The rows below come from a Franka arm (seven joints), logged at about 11 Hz.
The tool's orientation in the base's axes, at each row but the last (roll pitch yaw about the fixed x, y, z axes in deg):
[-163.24, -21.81, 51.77]
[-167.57, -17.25, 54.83]
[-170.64, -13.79, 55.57]
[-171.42, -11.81, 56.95]
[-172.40, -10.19, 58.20]
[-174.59, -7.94, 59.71]
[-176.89, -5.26, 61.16]
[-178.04, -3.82, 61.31]
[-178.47, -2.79, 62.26]
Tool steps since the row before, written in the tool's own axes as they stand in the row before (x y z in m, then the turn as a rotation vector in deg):
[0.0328, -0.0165, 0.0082, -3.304, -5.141, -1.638]
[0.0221, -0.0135, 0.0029, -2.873, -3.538, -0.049]
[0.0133, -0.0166, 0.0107, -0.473, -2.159, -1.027]
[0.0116, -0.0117, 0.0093, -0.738, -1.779, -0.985]
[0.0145, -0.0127, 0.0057, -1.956, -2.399, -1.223]
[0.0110, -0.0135, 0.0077, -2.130, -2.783, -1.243]
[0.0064, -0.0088, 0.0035, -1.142, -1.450, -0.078]
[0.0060, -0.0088, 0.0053, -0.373, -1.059, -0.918]
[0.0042, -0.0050, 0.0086, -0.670, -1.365, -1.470]
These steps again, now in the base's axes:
[0.0053, 0.0361, 0.0093, -6.096, -0.546, 1.605]
[0.0009, 0.0252, 0.0066, -4.534, -0.455, -0.079]
[-0.0066, 0.0224, -0.0045, -2.063, 0.463, 1.212]
[-0.0038, 0.0179, -0.0049, -1.884, 0.061, 1.062]
[-0.0034, 0.0198, -0.0013, -3.041, -0.698, 1.159]
[-0.0063, 0.0173, -0.0048, -3.460, -0.662, 1.191]
[-0.0047, 0.0102, -0.0024, -1.820, -0.312, 0.051]
[-0.0048, 0.0099, -0.0046, -1.110, 0.111, 0.927]
[-0.0025, 0.0065, -0.0082, -1.519, -0.040, 1.472]

